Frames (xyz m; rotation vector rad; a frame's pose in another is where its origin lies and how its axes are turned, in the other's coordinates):
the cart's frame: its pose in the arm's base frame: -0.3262 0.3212 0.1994 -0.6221 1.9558 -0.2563
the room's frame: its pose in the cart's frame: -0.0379 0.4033 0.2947 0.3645 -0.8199 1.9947
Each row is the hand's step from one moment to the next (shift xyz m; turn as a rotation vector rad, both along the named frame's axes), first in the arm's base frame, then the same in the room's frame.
Working: the arm's base frame: its pose in the room's frame: -0.5480 0.0119 0.4895 -1.3279 -0.9084 -0.7581

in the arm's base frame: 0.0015 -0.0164 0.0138 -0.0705 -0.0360 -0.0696
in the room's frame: -0.0153 0.0120 0.0092 -0.0564 -0.0761 -0.0463
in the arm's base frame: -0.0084 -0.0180 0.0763 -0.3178 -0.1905 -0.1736
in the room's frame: -0.0285 0.0735 0.0020 -0.2951 -0.2067 -0.1939
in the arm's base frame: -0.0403 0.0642 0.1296 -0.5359 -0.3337 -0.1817
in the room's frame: 0.0225 0.1339 -0.0640 -0.5214 -0.2396 -0.3197
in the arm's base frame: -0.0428 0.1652 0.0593 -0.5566 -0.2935 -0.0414
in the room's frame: 0.1181 0.0750 -0.1144 -0.5121 -0.0968 -0.3550
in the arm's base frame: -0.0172 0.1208 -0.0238 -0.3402 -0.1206 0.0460
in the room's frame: 0.1007 -0.0113 -0.0720 -0.2697 0.0180 -0.2436
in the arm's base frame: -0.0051 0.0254 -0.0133 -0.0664 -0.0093 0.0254
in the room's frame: 0.0214 -0.0107 -0.0166 -0.0421 0.0214 -0.0540
